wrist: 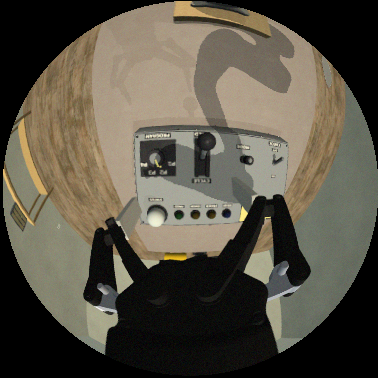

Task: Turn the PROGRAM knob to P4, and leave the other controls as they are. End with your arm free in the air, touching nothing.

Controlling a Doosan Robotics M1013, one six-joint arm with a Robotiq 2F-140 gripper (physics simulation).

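Frame: origin at the arm's base, x ahead, y left, z up, level; metres.
Seen in the pictures: gripper, fingertip midpoint: [183, 195].
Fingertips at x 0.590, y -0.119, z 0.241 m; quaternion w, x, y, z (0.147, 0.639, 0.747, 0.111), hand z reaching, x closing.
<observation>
Pixels of each thing's middle, then the offset from my fingertips to it. "*": a spot on its surface instead.
- PROGRAM knob, body centre: [155, 157] dx +0.028, dy -0.074, dz -0.168 m
- black ball lever, body centre: [206, 141] dx -0.027, dy +0.048, dz -0.133 m
- MODE knob, body centre: [247, 159] dx +0.030, dy +0.166, dz -0.152 m
- small toggle, body centre: [278, 160] dx +0.034, dy +0.286, dz -0.165 m
- white round knob, surface spot: [156, 216] * dx +0.151, dy -0.081, dz -0.076 m
The grey control panel [225, 192] shows upside down in the wrist view. The PROGRAM knob [155, 159] sits on a black square plate at its upper left. Its yellow pointer mark aims down and slightly right, near P2 on the P3 side; the exact setting is hard to tell. P4 is at the plate's left, P1 at its right. My gripper [183, 195] is open and empty. Its left finger is outside the panel's lower left corner, below the knob; its right finger is over the panel's lower right part. Neither finger appears to touch the knob.
The black ball lever [206, 142] is at the HOLD end of its slot. The MODE knob [247, 160] and a small toggle [277, 160] are at right. A white round knob [156, 216] is near the left finger, beside a row of small lamps. A wooden board [220, 21] lies at the top.
</observation>
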